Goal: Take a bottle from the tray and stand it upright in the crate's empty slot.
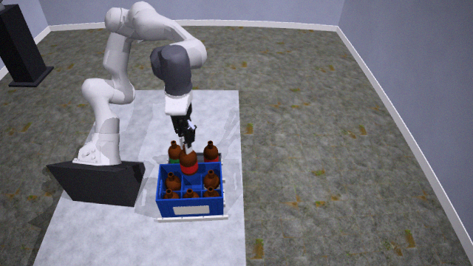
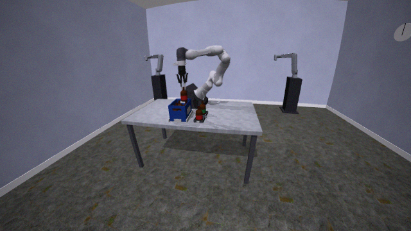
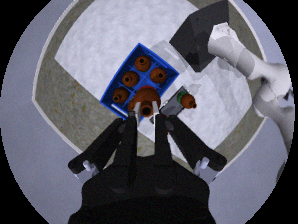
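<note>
Right now the bottle is 9 cm below my hand. Round my hand: dark tray 2 cm behind, 18 cm to the left, 34 cm below; crate 1 cm ahead, 5 cm to the right, 27 cm below.
</note>
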